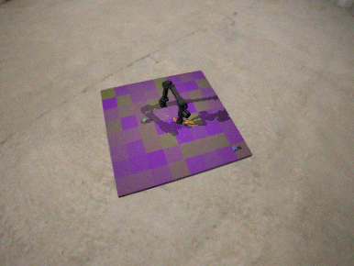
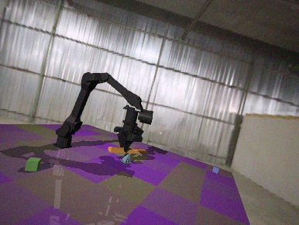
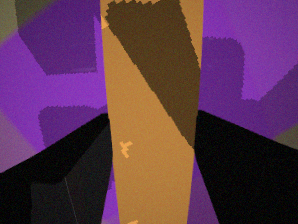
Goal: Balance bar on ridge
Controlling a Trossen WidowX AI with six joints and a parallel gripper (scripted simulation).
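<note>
My gripper tip is now 30 mm to the right of the orange bar and 10 mm short of it. From my gripper tip the other things lie so: green cube 340 mm to the right, 140 mm behind, 40 mm below; then small blue cube 440 mm ahead, 410 mm to the left, 40 mm below.
</note>
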